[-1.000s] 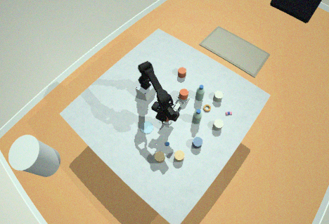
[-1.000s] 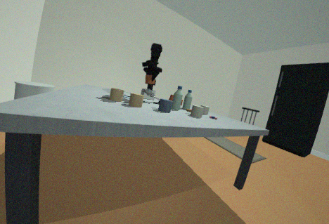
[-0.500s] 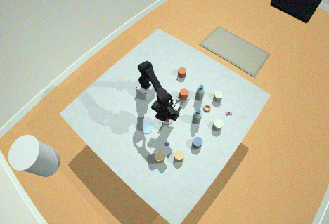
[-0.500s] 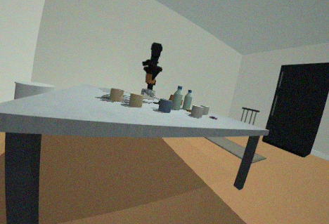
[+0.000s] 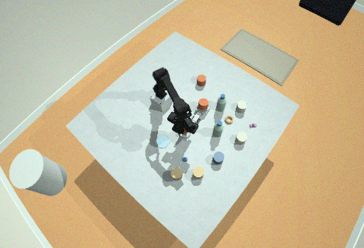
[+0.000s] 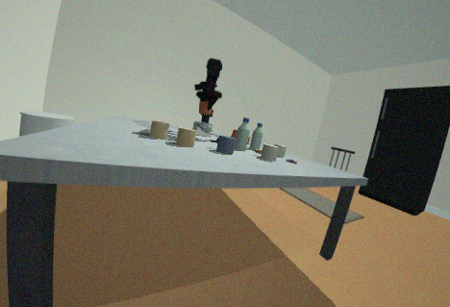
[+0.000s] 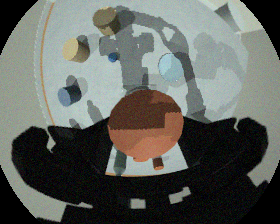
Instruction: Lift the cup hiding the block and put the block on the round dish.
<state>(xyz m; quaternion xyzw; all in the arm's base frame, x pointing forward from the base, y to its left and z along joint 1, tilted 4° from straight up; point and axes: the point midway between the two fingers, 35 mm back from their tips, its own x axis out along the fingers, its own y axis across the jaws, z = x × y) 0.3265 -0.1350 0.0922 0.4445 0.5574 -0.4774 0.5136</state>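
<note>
Right now my gripper tip is 80 mm above the block and 10 mm to the right of it. The rest, counted from my gripper tip: small blue piece (170 mm below, 110 mm to the right, 100 mm ahead); then blue cup (280 mm ahead, 130 mm below, 10 mm to the left); then round pale blue dish (170 mm below, 110 mm to the right, 100 mm behind).
</note>
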